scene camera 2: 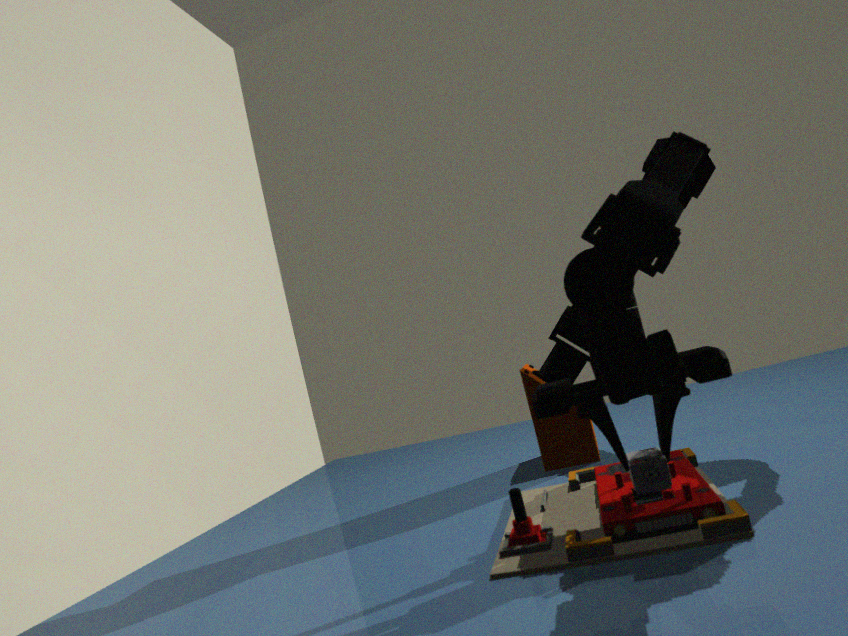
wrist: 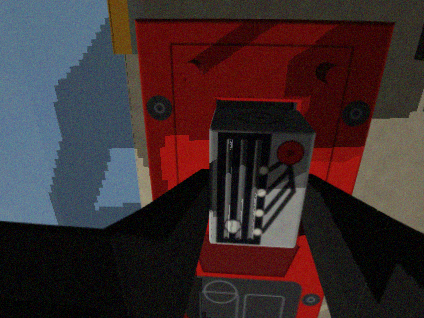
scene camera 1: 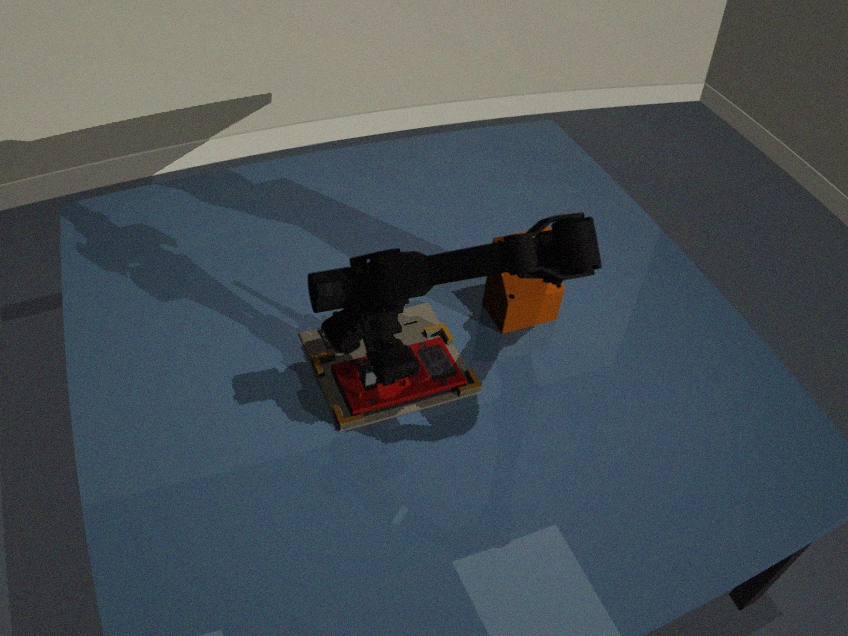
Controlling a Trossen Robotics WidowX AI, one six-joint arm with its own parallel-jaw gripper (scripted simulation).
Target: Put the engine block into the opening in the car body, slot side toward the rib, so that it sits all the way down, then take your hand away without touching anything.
gripper: holds a grey engine block (scene camera 2: 648, 468)
